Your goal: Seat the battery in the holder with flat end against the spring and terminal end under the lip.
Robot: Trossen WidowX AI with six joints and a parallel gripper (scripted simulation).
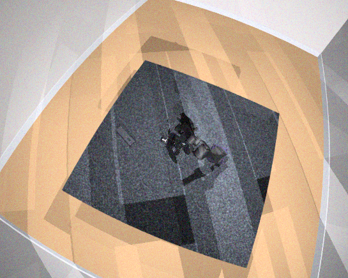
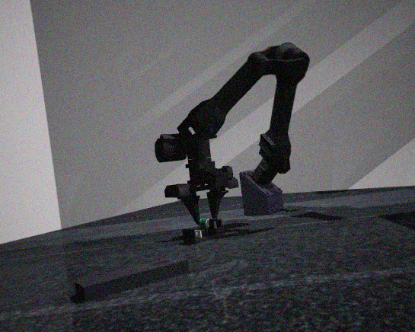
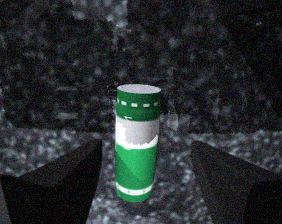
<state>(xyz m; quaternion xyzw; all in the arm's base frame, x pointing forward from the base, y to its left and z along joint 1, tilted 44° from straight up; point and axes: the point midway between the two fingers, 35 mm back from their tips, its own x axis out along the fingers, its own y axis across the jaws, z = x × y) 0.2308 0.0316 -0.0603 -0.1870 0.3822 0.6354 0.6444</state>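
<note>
Right now my gripper tip is 1 cm past the battery and 1 cm above it.
</note>
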